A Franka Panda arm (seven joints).
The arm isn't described. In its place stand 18 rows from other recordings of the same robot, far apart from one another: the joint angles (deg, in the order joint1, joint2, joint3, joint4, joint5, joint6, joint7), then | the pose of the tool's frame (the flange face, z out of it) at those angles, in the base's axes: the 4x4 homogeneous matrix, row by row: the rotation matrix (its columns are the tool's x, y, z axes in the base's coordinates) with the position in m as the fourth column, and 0 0 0 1 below.
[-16.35, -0.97, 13.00, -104.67, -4.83, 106.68, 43.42] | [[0.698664 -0.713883 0.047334 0.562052], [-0.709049 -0.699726 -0.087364 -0.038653], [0.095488 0.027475 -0.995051 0.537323], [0 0 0 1]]
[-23.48, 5.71, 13.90, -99.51, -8.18, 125.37, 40.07] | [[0.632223 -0.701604 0.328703 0.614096], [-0.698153 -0.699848 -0.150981 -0.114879], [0.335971 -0.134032 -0.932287 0.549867], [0 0 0 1]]
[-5.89, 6.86, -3.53, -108.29, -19.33, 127.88, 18.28] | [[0.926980 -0.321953 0.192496 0.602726], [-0.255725 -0.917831 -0.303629 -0.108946], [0.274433 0.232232 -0.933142 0.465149], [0 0 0 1]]
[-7.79, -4.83, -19.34, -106.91, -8.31, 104.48, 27.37] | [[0.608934 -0.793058 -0.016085 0.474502], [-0.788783 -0.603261 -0.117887 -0.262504], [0.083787 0.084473 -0.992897 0.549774], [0 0 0 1]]
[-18.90, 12.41, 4.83, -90.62, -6.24, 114.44, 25.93] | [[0.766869 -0.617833 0.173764 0.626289], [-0.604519 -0.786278 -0.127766 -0.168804], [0.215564 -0.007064 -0.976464 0.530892], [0 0 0 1]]
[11.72, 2.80, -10.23, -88.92, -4.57, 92.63, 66.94] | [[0.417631 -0.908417 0.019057 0.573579], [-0.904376 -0.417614 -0.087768 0.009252], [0.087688 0.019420 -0.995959 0.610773], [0 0 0 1]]
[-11.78, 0.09, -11.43, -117.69, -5.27, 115.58, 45.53] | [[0.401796 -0.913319 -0.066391 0.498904], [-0.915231 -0.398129 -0.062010 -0.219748], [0.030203 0.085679 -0.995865 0.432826], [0 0 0 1]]
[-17.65, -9.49, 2.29, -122.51, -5.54, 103.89, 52.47] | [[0.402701 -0.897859 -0.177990 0.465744], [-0.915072 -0.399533 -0.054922 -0.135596], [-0.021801 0.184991 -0.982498 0.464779], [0 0 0 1]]
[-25.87, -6.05, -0.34, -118.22, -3.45, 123.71, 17.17] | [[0.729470 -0.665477 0.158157 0.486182], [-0.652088 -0.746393 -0.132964 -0.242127], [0.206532 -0.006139 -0.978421 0.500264], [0 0 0 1]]
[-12.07, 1.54, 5.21, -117.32, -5.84, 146.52, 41.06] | [[0.622943 -0.635672 0.455919 0.590526], [-0.669660 -0.734592 -0.109229 -0.069950], [0.404348 -0.237267 -0.883293 0.479660], [0 0 0 1]]
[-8.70, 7.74, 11.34, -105.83, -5.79, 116.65, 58.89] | [[0.586001 -0.808018 0.060915 0.602480], [-0.805808 -0.589010 -0.061166 0.017768], [0.085302 -0.013242 -0.996267 0.456601], [0 0 0 1]]
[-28.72, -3.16, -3.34, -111.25, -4.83, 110.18, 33.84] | [[0.433750 -0.900993 -0.008539 0.460621], [-0.898143 -0.431581 -0.084125 -0.296070], [0.072111 0.044158 -0.996419 0.508699], [0 0 0 1]]
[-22.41, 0.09, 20.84, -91.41, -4.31, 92.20, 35.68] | [[0.797189 -0.603641 0.010346 0.557876], [-0.601362 -0.795462 -0.074852 -0.023233], [0.053414 0.053449 -0.997141 0.615719], [0 0 0 1]]
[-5.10, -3.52, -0.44, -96.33, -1.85, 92.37, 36.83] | [[0.739871 -0.672664 -0.010688 0.534859], [-0.672626 -0.739338 -0.030897 -0.055351], [0.012881 0.030049 -0.999465 0.609423], [0 0 0 1]]
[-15.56, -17.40, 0.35, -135.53, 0.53, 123.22, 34.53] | [[0.639458 -0.763868 0.087172 0.442962], [-0.765679 -0.642982 -0.017592 -0.119945], [0.069488 -0.055496 -0.996038 0.452148], [0 0 0 1]]
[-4.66, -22.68, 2.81, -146.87, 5.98, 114.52, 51.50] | [[0.537463 -0.827433 -0.162755 0.387273], [-0.828323 -0.554197 0.082137 -0.006584], [-0.158161 0.090668 -0.983242 0.388550], [0 0 0 1]]
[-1.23, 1.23, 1.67, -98.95, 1.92, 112.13, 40.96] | [[0.739970 -0.640026 0.206910 0.590019], [-0.659121 -0.751302 0.033236 0.006587], [0.134180 -0.160972 -0.977795 0.574072], [0 0 0 1]]
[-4.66, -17.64, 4.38, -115.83, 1.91, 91.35, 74.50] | [[0.252530 -0.960149 -0.119763 0.449596], [-0.966698 -0.255669 0.011363 0.005151], [-0.041530 0.112905 -0.992737 0.568913], [0 0 0 1]]
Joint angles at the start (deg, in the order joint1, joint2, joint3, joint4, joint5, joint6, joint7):
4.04 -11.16 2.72 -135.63 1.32 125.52 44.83
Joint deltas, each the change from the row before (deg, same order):
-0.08 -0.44 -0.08 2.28 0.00 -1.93 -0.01
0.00 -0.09 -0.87 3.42 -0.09 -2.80 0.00
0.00 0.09 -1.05 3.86 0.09 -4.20 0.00
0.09 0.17 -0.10 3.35 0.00 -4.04 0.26
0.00 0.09 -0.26 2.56 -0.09 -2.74 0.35
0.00 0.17 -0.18 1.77 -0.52 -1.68 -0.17
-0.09 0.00 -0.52 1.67 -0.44 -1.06 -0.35
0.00 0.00 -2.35 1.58 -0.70 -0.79 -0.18
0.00 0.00 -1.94 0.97 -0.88 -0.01 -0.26
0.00 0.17 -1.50 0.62 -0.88 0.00 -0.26
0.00 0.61 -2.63 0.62 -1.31 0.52 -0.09
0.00 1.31 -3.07 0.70 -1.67 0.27 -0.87
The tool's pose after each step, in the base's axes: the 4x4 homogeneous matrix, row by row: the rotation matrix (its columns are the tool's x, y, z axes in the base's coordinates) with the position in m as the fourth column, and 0 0 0 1 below. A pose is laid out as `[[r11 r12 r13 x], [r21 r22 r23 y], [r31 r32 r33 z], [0 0 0 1]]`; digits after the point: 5 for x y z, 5 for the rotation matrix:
[[0.77715 -0.62857 0.03067 0.47532], [-0.62913 -0.77718 0.01352 0.05632], [0.01534 -0.02980 -0.99944 0.42300], [0 0 0 1]]
[[0.76864 -0.63824 0.04306 0.48421], [-0.63929 -0.76879 0.01654 0.05000], [0.02255 -0.04024 -0.99894 0.44712], [0 0 0 1]]
[[0.75766 -0.65168 0.03548 0.49110], [-0.65252 -0.75748 0.02103 0.04173], [0.01317 -0.03909 -0.99915 0.47150], [0 0 0 1]]
[[0.75568 -0.65462 0.02044 0.49454], [-0.65494 -0.75539 0.02086 0.04214], [0.00178 -0.02915 -0.99957 0.49149], [0 0 0 1]]
[[0.74974 -0.66154 0.01584 0.49707], [-0.66173 -0.74947 0.02024 0.04002], [-0.00152 -0.02565 -0.99967 0.50781], [0 0 0 1]]
[[0.75183 -0.65918 0.01504 0.49918], [-0.65935 -0.75174 0.01231 0.03793], [0.00319 -0.01917 -0.99981 0.51853], [0 0 0 1]]
[[0.75038 -0.66049 0.02611 0.50158], [-0.66085 -0.75049 0.00732 0.03192], [0.01476 -0.02275 -0.99963 0.53091], [0 0 0 1]]
[[0.72714 -0.68532 0.04005 0.50449], [-0.68595 -0.72764 0.00280 0.00914], [0.02722 -0.02951 -0.99919 0.54287], [0 0 0 1]]
[[0.70896 -0.70299 0.05641 0.50646], [-0.70382 -0.71035 -0.00691 -0.01034], [0.04493 -0.03480 -0.99838 0.55085], [0 0 0 1]]
[[0.69585 -0.71539 0.06334 0.50785], [-0.71588 -0.69798 -0.01864 -0.02575], [0.05754 -0.03237 -0.99782 0.55436], [0 0 0 1]]
[[0.66726 -0.74156 0.06967 0.51052], [-0.74114 -0.67034 -0.03686 -0.05243], [0.07404 -0.02704 -0.99689 0.55454], [0 0 0 1]]
[[0.64459 -0.76233 0.05793 0.51359], [-0.75979 -0.64718 -0.06229 -0.08367], [0.08498 -0.00386 -0.99638 0.54853], [0 0 0 1]]

